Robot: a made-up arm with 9 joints. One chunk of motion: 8 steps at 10 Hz.
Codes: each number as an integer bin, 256 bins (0 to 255) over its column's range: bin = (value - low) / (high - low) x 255, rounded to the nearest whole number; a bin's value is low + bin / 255 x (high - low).
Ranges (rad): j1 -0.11..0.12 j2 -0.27..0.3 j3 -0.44..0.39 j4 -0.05..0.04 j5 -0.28..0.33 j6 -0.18..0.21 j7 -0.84..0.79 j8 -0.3..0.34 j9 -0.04..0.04
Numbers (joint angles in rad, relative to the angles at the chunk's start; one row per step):
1: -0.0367 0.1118 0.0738 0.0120 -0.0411 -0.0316 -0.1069 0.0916 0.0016
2: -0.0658 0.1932 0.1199 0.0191 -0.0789 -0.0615 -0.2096 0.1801 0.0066
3: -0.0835 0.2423 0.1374 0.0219 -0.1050 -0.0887 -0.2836 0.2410 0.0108
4: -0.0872 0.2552 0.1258 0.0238 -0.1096 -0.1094 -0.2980 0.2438 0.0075
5: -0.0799 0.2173 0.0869 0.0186 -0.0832 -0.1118 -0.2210 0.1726 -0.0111
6: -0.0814 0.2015 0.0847 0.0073 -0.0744 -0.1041 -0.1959 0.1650 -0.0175
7: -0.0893 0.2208 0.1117 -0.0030 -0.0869 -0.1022 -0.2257 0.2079 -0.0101
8: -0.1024 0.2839 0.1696 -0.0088 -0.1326 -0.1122 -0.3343 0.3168 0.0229
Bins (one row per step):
1: 81 171 158 176 100 97 115 156 133
2: 49 207 172 196 84 77 99 191 149
3: 29 229 177 204 73 60 87 216 162
4: 25 235 174 209 71 46 85 217 151
5: 33 218 162 194 82 45 97 188 92
6: 32 211 161 162 86 50 101 185 72
7: 23 220 169 133 81 51 96 202 95
8: 8 248 187 117 62 44 79 246 200

